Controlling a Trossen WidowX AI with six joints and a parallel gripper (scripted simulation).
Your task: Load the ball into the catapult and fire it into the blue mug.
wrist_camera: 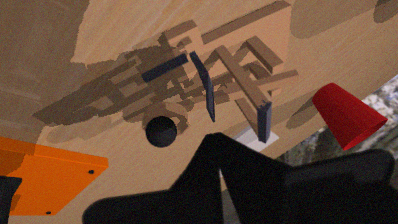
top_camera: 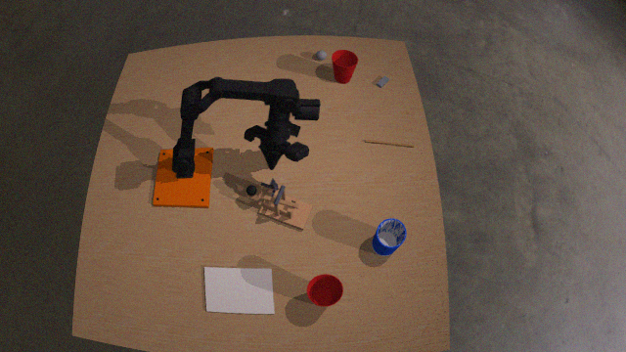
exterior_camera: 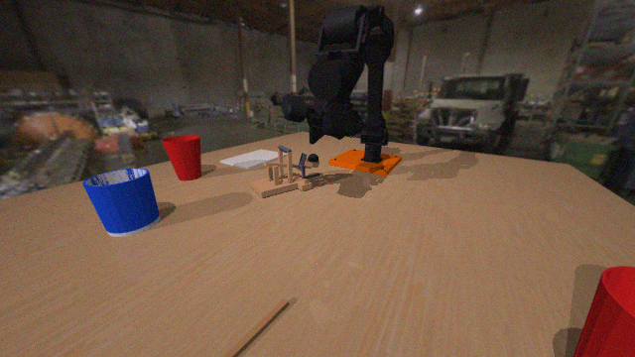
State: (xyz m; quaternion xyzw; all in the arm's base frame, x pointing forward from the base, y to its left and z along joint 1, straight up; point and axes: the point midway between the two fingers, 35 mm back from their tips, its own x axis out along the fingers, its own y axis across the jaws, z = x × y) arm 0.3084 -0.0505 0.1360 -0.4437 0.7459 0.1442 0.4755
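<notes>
Now: the black ball 60 mm below my gripper tip, 60 mm behind it and 30 mm to the right of it. From my gripper tip the other things lie so: white sheet: 340 mm to the right, 120 mm below, 120 mm behind; blue mug: 330 mm ahead, 200 mm to the right, 100 mm below; wooden catapult: 70 mm below, 40 mm to the right.
</notes>
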